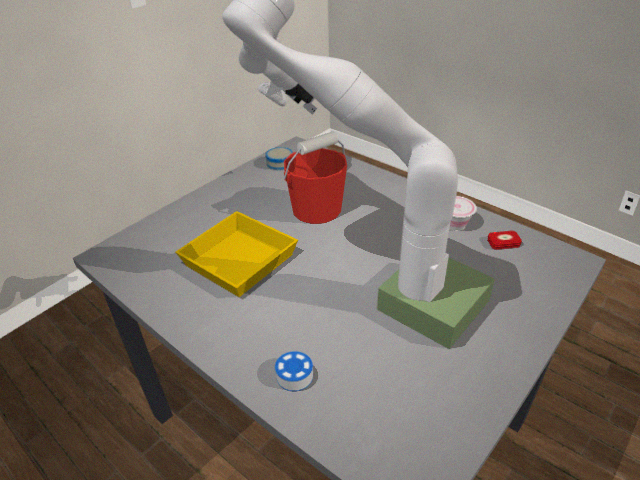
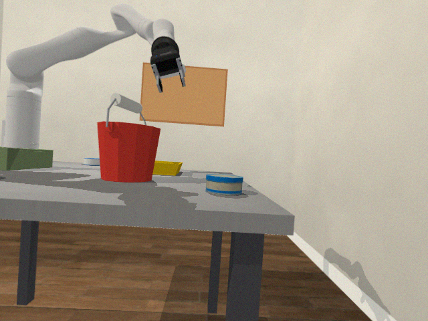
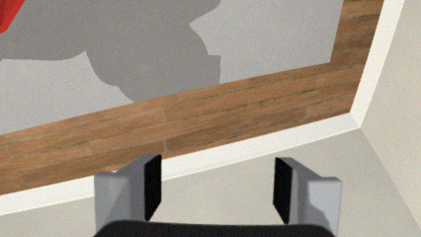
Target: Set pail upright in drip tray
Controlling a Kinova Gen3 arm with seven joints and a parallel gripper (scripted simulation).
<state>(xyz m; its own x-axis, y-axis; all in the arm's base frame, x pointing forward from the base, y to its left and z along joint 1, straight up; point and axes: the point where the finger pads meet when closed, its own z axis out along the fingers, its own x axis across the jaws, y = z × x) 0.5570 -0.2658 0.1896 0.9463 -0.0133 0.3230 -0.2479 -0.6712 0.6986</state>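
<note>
The pail handle lies 14 cm behind my hand, 11 cm to the left of it and 7 cm below it. Round my hand: blue-and-white tin: 24 cm below, 14 cm ahead, 2 cm to the right; then yellow drip tray: 40 cm to the left, 24 cm below, 12 cm behind; then red pail: 13 cm below, 13 cm behind, 11 cm to the left.
</note>
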